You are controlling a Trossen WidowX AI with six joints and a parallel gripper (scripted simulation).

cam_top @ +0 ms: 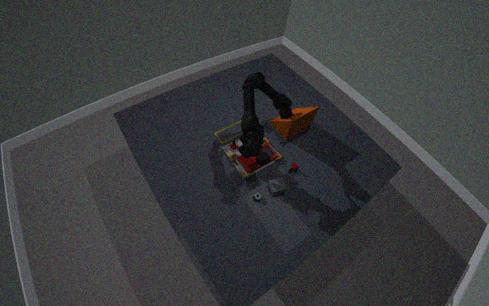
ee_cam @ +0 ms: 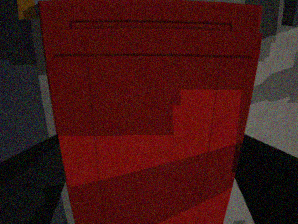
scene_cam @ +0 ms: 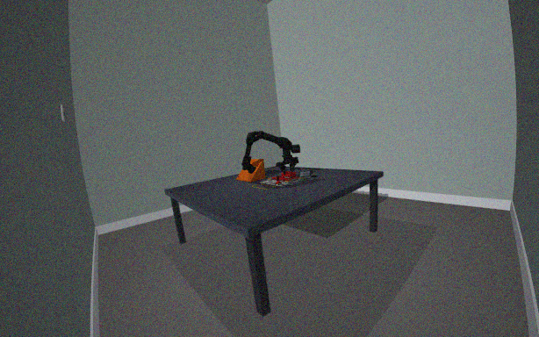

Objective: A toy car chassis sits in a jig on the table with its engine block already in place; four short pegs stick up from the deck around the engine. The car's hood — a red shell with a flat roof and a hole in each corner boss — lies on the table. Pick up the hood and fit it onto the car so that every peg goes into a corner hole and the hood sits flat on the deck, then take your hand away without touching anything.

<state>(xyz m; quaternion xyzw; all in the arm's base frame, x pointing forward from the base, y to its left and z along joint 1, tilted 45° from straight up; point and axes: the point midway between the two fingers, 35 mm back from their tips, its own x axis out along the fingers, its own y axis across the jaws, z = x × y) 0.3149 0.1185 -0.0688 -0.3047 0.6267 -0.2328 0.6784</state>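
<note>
Now: gripper tip right at the red hood. Also, from my gripper tip: grey engine block (30 mm below).
</note>
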